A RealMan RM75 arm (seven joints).
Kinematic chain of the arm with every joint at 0, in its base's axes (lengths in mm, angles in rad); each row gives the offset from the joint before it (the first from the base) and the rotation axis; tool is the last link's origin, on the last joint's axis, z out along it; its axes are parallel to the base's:
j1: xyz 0 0 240.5 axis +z
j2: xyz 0 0 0 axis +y
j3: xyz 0 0 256 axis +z
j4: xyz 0 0 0 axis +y
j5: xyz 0 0 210 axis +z
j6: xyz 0 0 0 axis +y
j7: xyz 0 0 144 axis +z
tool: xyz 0 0 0
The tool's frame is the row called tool.
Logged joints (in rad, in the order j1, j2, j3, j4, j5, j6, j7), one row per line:
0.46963, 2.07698, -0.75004, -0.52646, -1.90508, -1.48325, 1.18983
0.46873, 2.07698, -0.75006, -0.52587, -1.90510, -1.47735, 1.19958
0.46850, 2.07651, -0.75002, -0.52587, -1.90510, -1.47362, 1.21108
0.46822, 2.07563, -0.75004, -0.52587, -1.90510, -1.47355, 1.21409
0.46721, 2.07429, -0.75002, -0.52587, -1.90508, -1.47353, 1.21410
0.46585, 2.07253, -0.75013, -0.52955, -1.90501, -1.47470, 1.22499
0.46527, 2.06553, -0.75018, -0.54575, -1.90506, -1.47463, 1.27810
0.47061, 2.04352, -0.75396, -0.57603, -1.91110, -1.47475, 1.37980
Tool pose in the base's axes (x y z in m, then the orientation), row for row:
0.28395, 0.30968, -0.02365, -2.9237, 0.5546, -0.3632
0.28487, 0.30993, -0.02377, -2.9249, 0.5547, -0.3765
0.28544, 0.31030, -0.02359, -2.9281, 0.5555, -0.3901
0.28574, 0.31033, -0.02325, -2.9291, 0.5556, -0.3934
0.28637, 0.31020, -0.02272, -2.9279, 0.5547, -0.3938
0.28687, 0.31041, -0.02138, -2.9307, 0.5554, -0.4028
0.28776, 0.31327, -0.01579, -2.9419, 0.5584, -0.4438
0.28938, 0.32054, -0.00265, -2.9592, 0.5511, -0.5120
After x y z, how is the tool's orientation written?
As angles about the fixed x, y, z axes (roll, pitch, yaw), in radians.
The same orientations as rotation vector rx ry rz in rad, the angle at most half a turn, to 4 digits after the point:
-2.6832, 0.5795, 0.7139
-2.6779, 0.5966, 0.7111
-2.6738, 0.6136, 0.7100
-2.6730, 0.6177, 0.7098
-2.6722, 0.6184, 0.7079
-2.6699, 0.6295, 0.7078
-2.6575, 0.6803, 0.7064
-2.6404, 0.7645, 0.6880

